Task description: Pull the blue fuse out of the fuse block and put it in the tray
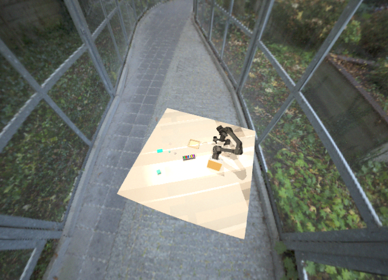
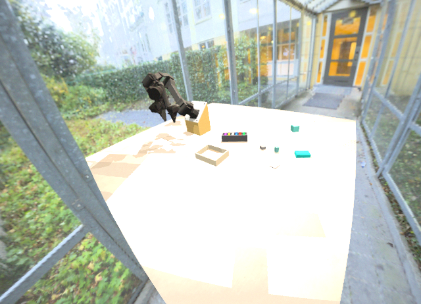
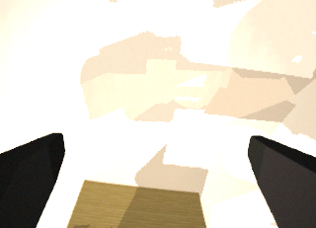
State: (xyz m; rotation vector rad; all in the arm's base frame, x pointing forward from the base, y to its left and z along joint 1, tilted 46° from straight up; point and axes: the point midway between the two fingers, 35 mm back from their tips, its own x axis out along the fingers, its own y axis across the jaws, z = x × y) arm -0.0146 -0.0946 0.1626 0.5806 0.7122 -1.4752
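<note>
The blue fuse is 31 cm ahead of my gripper tip, 21 cm to the left of it and 11 cm below it. Round my gripper tip: small grey piece: 47 cm ahead, 19 cm to the left, 13 cm below.
</note>
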